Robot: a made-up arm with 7 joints.
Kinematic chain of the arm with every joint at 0, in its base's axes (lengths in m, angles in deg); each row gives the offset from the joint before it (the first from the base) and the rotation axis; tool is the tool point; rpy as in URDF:
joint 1: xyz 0 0 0.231 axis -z
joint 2: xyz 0 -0.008 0.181 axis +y
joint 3: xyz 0 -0.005 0.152 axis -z
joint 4: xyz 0 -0.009 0.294 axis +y
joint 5: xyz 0 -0.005 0.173 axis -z
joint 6: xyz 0 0 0.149 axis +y
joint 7: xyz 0 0 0.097 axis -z
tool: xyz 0 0 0 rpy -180 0 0
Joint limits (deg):
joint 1: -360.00..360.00
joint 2: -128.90..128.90
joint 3: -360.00..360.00
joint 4: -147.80..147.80
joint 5: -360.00..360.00
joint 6: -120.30..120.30
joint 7: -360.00..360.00
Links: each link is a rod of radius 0.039 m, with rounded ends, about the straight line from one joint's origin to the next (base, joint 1, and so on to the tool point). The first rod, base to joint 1, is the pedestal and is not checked.
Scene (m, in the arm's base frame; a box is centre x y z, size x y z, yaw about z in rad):
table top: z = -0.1
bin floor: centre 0 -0.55 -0.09 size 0.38 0.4 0.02 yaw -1.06
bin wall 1: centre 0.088 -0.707 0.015 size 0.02 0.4 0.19 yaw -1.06
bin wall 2: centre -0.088 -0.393 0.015 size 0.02 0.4 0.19 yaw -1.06
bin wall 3: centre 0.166 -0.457 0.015 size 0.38 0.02 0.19 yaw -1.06
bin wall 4: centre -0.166 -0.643 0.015 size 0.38 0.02 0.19 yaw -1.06
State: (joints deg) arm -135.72 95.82 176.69 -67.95 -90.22 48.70 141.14
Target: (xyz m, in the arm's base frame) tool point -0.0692 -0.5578 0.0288
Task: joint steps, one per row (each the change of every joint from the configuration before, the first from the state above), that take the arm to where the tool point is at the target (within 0.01 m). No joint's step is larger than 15 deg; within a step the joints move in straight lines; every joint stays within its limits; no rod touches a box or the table.
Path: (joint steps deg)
1: -13.53 -11.44 -11.67 -10.97 -1.40 -2.08 1.88
2: -13.53 -11.44 -11.67 -10.97 -1.39 -2.07 1.88
3: -12.70 2.00 -7.49 -0.43 -0.07 -2.72 -0.75
4: -12.70 2.01 -7.49 -0.43 -0.07 -2.71 -0.75
5: -12.70 2.00 -7.50 -0.44 -0.07 -2.71 -0.76
6: -12.70 2.01 -7.49 -0.43 -0.06 -2.71 -0.75
7: -12.70 2.00 -7.49 -0.43 -0.07 -2.71 -0.75
8: -3.80 9.89 5.97 9.51 1.21 -0.53 0.00
9: -3.81 9.88 5.97 9.51 1.21 -0.53 0.00

